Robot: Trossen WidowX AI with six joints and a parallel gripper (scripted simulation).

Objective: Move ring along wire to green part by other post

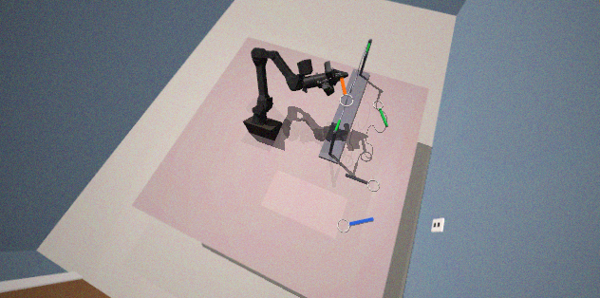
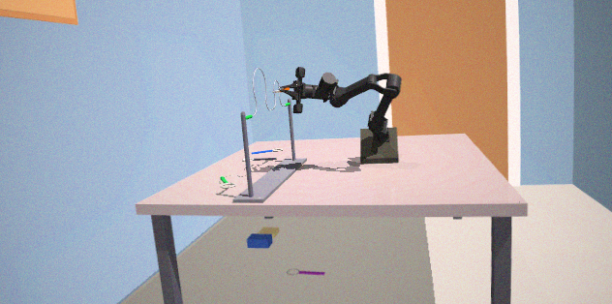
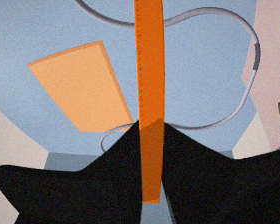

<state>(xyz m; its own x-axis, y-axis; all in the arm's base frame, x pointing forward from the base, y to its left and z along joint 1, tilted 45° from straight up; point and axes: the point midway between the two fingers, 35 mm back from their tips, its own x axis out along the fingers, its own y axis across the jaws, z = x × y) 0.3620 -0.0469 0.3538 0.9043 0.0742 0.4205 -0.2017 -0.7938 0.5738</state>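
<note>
Now: the orange-handled ring 9 cm to the right of my gripper tip and 1 cm below it. The rest, counted from my gripper tip: green-handled ring (36 cm below, 23 cm ahead, 8 cm to the left); then dark-handled ring (37 cm to the right, 36 cm below, 21 cm ahead); then blue-handled ring (59 cm to the right, 36 cm below, 19 cm ahead).
</note>
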